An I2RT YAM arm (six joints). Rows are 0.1 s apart.
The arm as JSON. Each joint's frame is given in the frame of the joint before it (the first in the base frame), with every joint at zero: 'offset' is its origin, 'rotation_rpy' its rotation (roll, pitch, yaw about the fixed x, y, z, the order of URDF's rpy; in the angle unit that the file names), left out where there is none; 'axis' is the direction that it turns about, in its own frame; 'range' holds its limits. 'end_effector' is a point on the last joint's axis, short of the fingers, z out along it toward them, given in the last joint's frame.
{
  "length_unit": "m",
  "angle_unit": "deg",
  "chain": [
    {
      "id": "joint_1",
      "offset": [
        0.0,
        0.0,
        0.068
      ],
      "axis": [
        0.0,
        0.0,
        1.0
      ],
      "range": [
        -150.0,
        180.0
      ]
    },
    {
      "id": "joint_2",
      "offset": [
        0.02,
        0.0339,
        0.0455
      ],
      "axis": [
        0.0,
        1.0,
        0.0
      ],
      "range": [
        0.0,
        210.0
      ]
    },
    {
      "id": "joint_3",
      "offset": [
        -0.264,
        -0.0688,
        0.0
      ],
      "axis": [
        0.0,
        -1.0,
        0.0
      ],
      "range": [
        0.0,
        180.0
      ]
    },
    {
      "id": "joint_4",
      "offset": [
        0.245,
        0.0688,
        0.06
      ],
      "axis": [
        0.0,
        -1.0,
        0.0
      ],
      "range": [
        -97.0,
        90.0
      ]
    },
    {
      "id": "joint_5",
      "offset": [
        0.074,
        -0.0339,
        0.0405
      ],
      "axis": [
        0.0,
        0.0,
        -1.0
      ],
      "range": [
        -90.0,
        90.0
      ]
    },
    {
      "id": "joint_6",
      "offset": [
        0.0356,
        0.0,
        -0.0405
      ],
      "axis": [
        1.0,
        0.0,
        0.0
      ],
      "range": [
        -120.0,
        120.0
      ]
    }
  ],
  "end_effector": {
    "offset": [
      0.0,
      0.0,
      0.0
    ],
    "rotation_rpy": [
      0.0,
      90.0,
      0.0
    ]
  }
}
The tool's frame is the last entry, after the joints.
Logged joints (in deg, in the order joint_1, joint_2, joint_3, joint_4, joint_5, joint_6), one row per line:
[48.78, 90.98, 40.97, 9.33, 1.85, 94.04]
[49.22, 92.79, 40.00, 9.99, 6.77, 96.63]
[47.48, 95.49, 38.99, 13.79, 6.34, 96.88]
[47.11, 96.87, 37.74, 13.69, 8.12, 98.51]
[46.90, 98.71, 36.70, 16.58, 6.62, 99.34]
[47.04, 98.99, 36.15, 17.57, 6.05, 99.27]
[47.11, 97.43, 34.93, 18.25, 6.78, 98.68]
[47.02, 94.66, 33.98, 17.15, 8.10, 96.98]
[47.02, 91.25, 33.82, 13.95, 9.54, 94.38]
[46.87, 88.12, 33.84, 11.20, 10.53, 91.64]
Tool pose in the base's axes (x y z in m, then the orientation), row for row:
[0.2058, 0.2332, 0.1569, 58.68, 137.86, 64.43]
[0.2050, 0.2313, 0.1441, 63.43, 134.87, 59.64]
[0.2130, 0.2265, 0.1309, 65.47, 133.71, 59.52]
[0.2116, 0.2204, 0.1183, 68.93, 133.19, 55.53]
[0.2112, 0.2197, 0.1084, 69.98, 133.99, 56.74]
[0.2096, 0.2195, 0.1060, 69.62, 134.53, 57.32]
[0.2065, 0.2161, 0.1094, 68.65, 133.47, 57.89]
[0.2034, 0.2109, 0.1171, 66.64, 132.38, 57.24]
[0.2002, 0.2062, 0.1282, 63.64, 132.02, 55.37]
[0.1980, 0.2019, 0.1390, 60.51, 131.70, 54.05]
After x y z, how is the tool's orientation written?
As a rotation vector, in degrees.
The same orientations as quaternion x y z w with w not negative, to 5 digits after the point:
[0.35588, 0.83609, 0.39076, 0.14699]
[0.38944, 0.82805, 0.36617, 0.16908]
[0.40233, 0.82169, 0.36577, 0.17077]
[0.42443, 0.82010, 0.34192, 0.17433]
[0.42776, 0.81902, 0.34683, 0.16107]
[0.42454, 0.82037, 0.34954, 0.15678]
[0.42081, 0.81815, 0.35486, 0.16619]
[0.41234, 0.81911, 0.35418, 0.18329]
[0.39782, 0.82526, 0.34612, 0.20220]
[0.38167, 0.83071, 0.34093, 0.21911]

